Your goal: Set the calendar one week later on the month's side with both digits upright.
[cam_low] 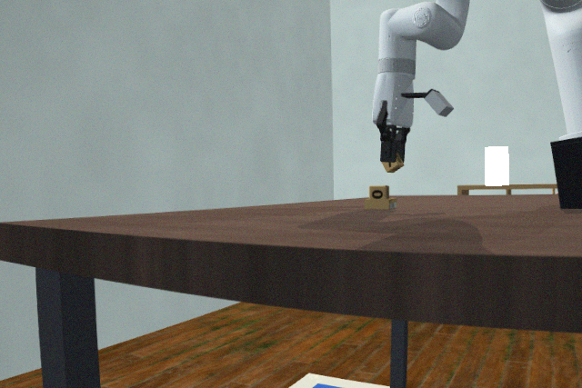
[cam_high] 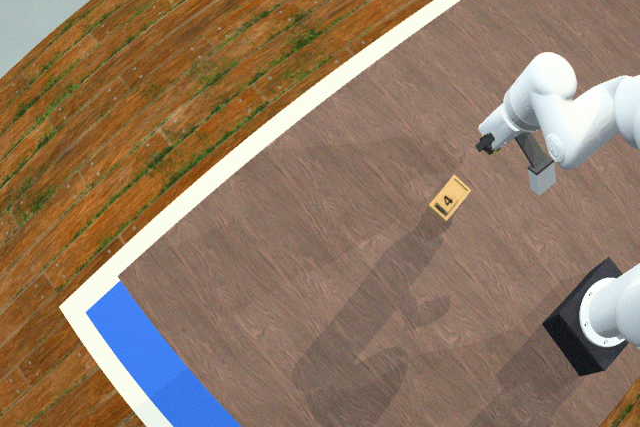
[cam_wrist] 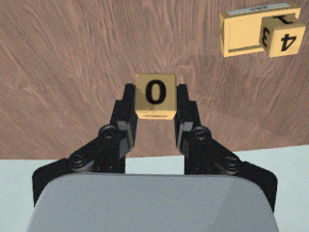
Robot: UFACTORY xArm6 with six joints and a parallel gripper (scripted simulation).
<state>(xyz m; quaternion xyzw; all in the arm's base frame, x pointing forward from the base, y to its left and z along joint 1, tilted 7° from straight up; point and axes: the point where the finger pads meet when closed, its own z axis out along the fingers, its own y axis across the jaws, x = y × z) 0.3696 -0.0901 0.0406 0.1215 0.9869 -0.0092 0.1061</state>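
The wooden cube is 20 mm below my hand. The rest, counted from my hand: tray (110 mm to the left, 100 mm below).
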